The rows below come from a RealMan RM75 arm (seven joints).
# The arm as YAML. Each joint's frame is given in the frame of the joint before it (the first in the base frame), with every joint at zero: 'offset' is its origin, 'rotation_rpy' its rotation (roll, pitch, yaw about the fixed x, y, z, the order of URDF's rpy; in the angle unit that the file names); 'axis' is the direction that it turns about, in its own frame. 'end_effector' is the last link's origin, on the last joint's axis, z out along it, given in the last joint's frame.
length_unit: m
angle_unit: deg
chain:
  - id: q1
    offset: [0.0, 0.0, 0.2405]
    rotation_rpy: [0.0, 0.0, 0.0]
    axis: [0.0, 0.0, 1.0]
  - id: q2
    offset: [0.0, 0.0, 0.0]
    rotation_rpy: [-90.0, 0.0, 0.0]
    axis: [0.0, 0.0, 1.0]
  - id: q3
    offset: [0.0, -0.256, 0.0]
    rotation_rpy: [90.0, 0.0, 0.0]
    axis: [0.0, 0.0, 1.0]
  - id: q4
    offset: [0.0, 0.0, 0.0]
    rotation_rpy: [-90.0, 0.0, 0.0]
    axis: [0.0, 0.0, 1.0]
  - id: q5
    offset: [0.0, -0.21, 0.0]
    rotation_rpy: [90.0, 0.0, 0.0]
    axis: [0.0, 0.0, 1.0]
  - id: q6
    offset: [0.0, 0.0, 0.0]
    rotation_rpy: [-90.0, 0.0, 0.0]
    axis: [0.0, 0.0, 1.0]
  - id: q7
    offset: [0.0, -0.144, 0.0]
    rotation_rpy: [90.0, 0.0, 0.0]
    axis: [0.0, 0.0, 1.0]
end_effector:
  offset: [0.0, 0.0, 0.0]
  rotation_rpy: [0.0, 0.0, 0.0]
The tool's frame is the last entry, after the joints.
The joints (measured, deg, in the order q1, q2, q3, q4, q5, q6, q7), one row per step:
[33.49, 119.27, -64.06, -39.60, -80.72, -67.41, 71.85]
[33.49, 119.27, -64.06, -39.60, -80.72, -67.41, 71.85]
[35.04, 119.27, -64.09, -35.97, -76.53, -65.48, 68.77]
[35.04, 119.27, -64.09, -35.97, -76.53, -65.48, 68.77]
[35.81, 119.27, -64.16, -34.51, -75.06, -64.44, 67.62]
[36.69, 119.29, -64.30, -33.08, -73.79, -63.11, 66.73]
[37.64, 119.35, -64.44, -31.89, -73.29, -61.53, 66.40]
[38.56, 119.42, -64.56, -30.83, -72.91, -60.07, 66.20]
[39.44, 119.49, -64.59, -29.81, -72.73, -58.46, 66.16]
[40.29, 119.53, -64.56, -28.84, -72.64, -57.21, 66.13]
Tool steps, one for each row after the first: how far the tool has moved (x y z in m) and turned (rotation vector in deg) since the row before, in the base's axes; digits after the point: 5 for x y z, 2 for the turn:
[0.00000, 0.00000, 0.00000, 0.00, 0.00, 0.00]
[-0.00066, 0.00713, -0.00278, 2.03, 1.90, -1.33]
[0.00000, 0.00000, 0.00000, 0.00, 0.00, 0.00]
[-0.00038, 0.00348, -0.00165, 0.77, 0.41, -0.68]
[-0.00054, 0.00398, -0.00226, 0.64, 0.20, -0.90]
[-0.00064, 0.00410, -0.00315, 0.27, -0.30, -1.05]
[-0.00094, 0.00376, -0.00303, 0.17, -0.30, -0.95]
[-0.00017, 0.00379, -0.00294, 0.17, -0.43, -1.18]
[-0.00052, 0.00316, -0.00263, 0.04, -0.37, -0.90]

